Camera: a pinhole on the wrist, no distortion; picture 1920 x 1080 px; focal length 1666.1 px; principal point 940.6 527.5 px. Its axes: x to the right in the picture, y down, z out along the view. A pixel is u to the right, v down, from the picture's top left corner.
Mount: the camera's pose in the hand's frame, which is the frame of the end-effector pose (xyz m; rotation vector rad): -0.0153 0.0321 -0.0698 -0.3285 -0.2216 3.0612
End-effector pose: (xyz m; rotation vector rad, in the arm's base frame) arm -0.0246 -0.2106 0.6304 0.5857 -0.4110 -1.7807
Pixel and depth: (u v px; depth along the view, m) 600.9 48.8 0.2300
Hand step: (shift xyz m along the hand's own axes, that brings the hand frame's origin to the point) -0.0164 0.0628 0.1721
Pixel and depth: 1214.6 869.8 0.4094
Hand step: -0.1723 -0.1022 0.2997
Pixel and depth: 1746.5 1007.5 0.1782
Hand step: -0.1397 -0.0369 0.0771
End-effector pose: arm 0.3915 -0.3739 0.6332 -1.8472 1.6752 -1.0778
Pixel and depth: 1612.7 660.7 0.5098
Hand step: -0.3271 -0.0634 0.3746
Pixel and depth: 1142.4 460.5 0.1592
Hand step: -0.0681 0.0180 0.0811
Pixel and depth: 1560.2 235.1 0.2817
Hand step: -0.1761 0.0498 0.1883
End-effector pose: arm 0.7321 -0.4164 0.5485 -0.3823 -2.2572 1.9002
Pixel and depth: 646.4 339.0 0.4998
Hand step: -0.0344 0.0136 0.4402
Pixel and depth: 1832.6 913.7 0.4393
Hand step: -0.3432 -0.1121 0.2913
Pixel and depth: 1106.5 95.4 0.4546
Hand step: -0.1525 0.0897 0.3779
